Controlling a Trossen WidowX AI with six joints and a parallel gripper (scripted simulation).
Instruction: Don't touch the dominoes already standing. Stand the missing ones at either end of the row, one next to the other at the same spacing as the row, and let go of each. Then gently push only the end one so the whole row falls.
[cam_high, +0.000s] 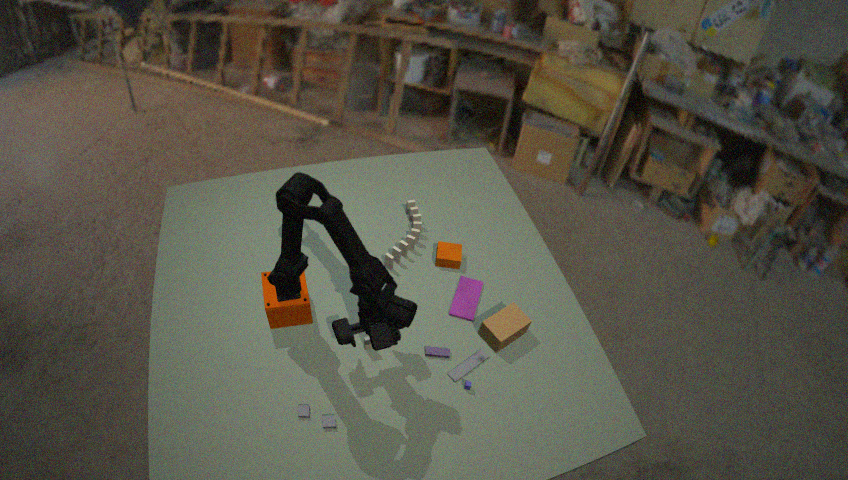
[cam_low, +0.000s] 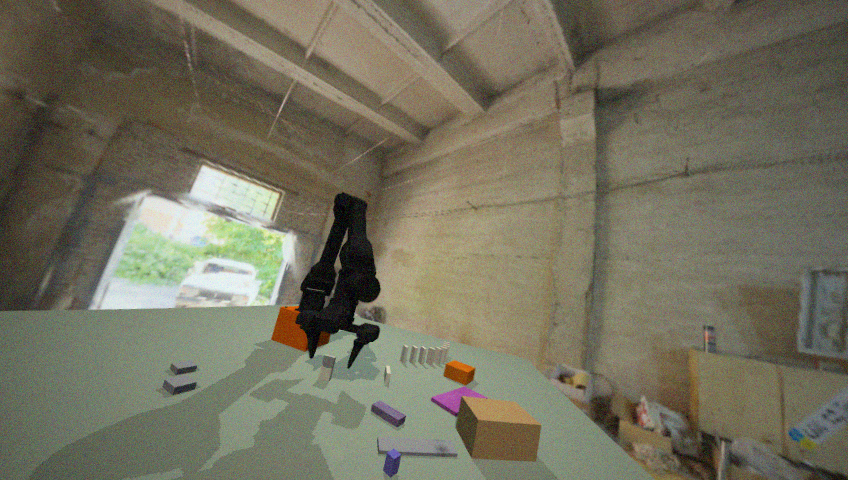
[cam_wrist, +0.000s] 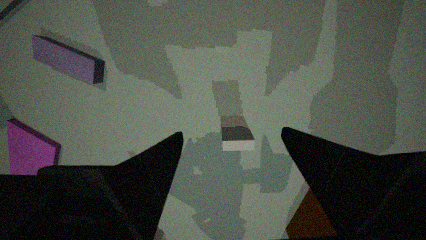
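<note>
The magenta slab is 310 mm ahead of my gripper tip, 90 mm to the left of it and 30 mm below it. Round my gripper tip: grey slab (230 mm ahead, 120 mm to the right, 30 mm below); then tan box (370 mm ahead, 50 mm to the right, 10 mm below); then tiny purple cube (200 mm ahead, 180 mm to the right, 30 mm below).
</note>
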